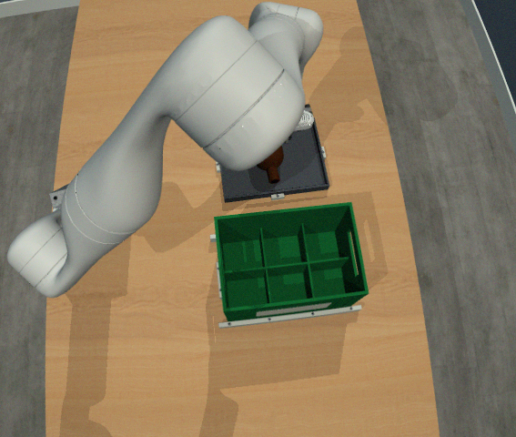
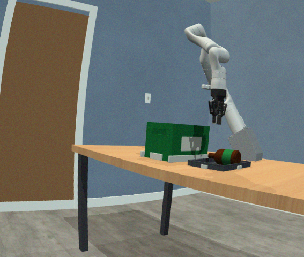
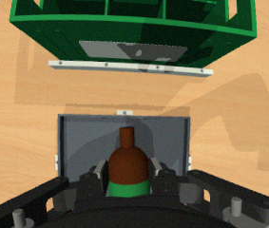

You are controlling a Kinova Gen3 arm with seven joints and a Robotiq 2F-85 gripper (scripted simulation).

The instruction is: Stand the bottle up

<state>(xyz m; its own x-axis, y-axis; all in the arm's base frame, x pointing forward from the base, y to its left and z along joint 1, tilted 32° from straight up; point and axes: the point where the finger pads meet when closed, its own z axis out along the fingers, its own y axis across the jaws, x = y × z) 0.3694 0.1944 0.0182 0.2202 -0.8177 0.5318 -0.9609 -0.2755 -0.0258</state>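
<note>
The brown bottle is 16 cm below my hand, 5 cm to the left of it and 1 cm behind it. From my hand the other things lie so: green crate: 24 cm to the right, 12 cm below, 3 cm ahead; then dark grey tray: 19 cm below, 5 cm to the left.
</note>
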